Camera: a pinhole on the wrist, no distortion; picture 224 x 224 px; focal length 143.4 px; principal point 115.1 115.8 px. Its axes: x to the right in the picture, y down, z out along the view. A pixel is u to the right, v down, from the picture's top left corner.
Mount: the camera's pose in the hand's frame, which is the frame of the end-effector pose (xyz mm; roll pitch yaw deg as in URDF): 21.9 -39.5 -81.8 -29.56 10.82 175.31
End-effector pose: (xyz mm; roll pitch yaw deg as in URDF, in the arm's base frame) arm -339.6 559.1 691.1 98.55 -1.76 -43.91
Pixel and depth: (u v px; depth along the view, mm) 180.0 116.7 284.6
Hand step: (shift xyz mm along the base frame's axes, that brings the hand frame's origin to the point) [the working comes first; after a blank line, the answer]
In the camera's frame: 128.8 1.8 284.6

-188.8 29.1 -190.1
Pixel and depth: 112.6 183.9 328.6
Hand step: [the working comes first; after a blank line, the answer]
In the camera's frame: -5.7 156.1 328.6

-69.1 -35.4 -349.3
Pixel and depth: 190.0 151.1 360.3
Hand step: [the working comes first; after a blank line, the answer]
In the camera's frame: 188.2 88.7 360.3

-234.8 79.8 -300.2
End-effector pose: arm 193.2 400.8 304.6 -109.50 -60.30 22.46
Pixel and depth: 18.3 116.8 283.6
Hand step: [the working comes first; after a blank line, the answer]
In the camera's frame: -191.4 2.0 283.6

-118.5 219.8 189.3
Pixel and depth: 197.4 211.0 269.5
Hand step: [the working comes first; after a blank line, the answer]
In the camera's frame: 154.7 178.9 269.5

-361.9 -3.4 -16.2
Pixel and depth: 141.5 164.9 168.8
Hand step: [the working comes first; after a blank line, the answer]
In the camera's frame: 31.1 57.8 168.8

-170.5 19.5 37.8
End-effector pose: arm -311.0 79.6 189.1 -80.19 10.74 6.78
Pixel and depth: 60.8 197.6 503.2
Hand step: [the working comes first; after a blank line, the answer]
In the camera's frame: -190.5 287.0 503.2

199.5 172.9 549.1
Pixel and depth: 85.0 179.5 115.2
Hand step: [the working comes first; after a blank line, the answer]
In the camera's frame: -24.2 51.2 115.2

51.6 -21.7 131.8
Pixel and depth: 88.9 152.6 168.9
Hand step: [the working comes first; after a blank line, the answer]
In the camera's frame: -30.9 43.3 168.9

46.8 24.9 160.0
